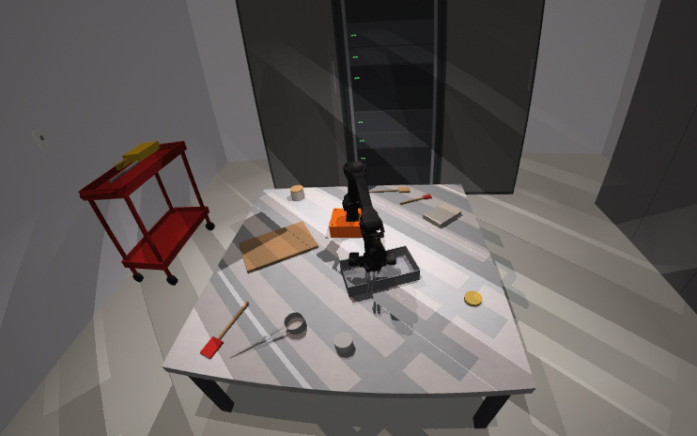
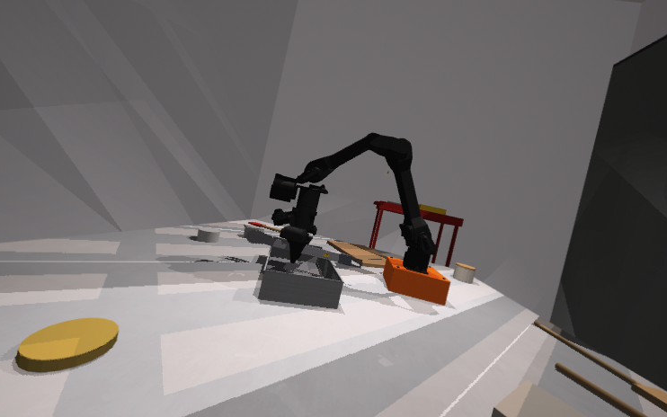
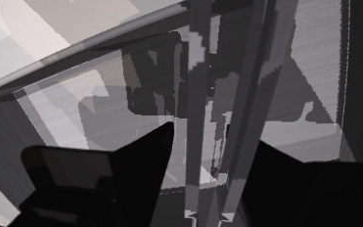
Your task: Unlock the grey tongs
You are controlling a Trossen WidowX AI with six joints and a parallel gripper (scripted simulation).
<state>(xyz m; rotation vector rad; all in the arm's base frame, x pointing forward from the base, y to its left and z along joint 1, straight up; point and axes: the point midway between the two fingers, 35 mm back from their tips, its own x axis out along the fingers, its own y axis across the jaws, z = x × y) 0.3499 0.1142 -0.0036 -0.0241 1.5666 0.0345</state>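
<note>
Right now my gripper tip is 20 mm to the right of the roasting tin and 20 mm past it. From my gripper tip the other things lie so: pale puck: 330 mm ahead, 90 mm to the right, 10 mm below; then wooden board: 490 mm to the right, 210 mm behind, 20 mm below; then pale block: 450 mm behind, 350 mm to the left, 20 mm below.
</note>
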